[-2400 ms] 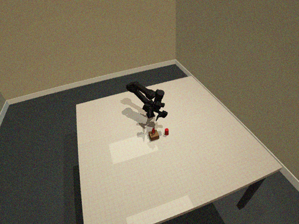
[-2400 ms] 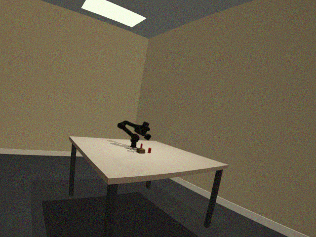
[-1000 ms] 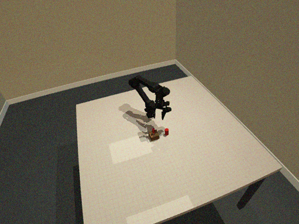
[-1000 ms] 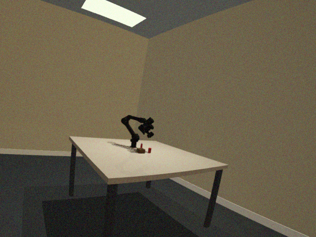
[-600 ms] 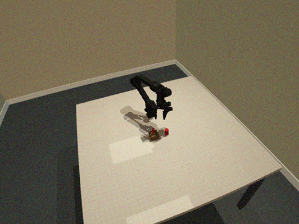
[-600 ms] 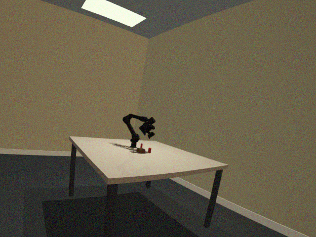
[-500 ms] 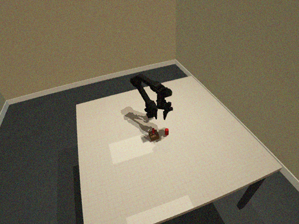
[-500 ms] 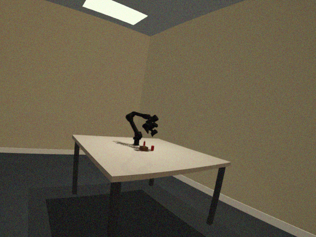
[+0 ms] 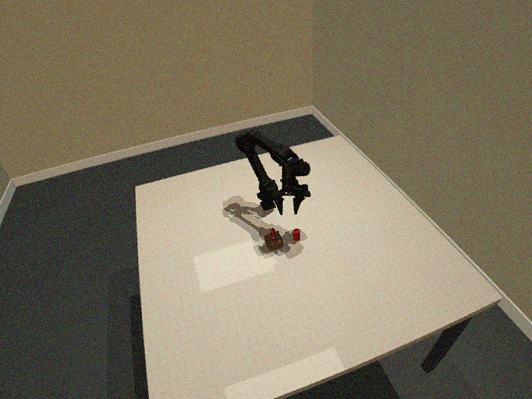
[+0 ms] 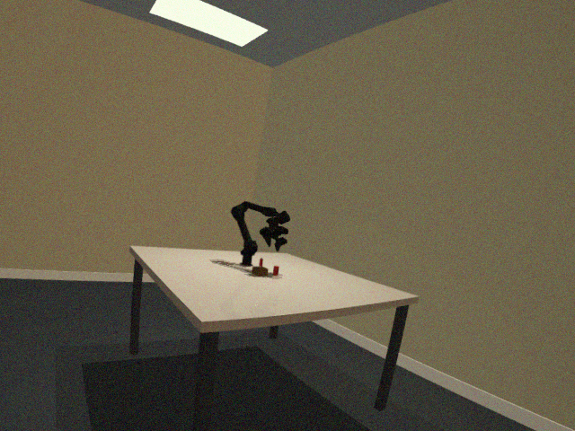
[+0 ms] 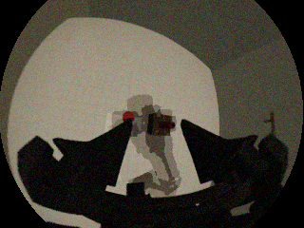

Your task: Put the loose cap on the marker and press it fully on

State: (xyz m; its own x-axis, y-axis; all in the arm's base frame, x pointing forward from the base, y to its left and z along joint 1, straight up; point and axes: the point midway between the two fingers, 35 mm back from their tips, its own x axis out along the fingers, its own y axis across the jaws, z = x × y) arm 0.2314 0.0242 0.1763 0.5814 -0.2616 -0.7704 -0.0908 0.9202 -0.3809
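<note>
The red cap is 10 mm ahead of my gripper tip, 30 mm to the left of it and 120 mm below it. Also, from my gripper tip: brown holder block: 70 mm to the right, 130 mm below.
</note>
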